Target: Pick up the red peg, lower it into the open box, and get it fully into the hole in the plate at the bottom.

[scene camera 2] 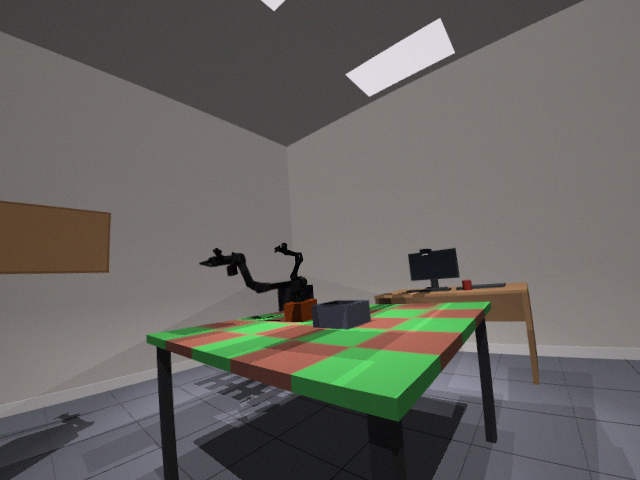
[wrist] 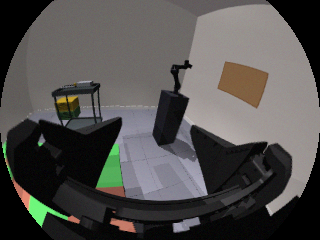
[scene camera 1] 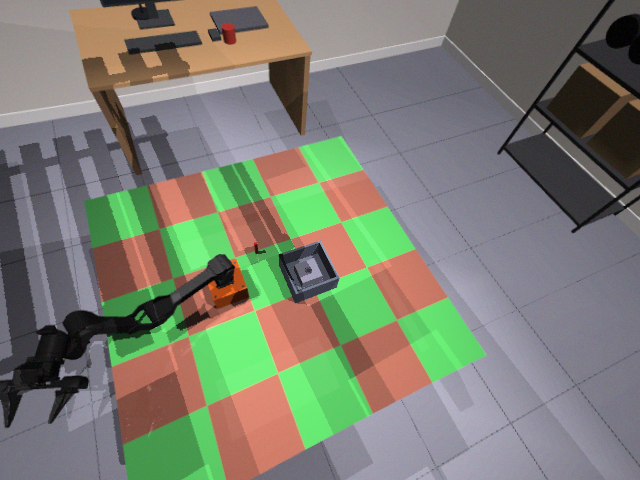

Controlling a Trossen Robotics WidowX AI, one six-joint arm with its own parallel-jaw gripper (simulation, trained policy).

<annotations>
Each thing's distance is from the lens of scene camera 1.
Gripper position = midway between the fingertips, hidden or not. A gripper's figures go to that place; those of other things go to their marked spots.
my gripper [scene camera 1: 28,425]: 118 cm
grey box [scene camera 1: 287,260]: 152 cm
</annotations>
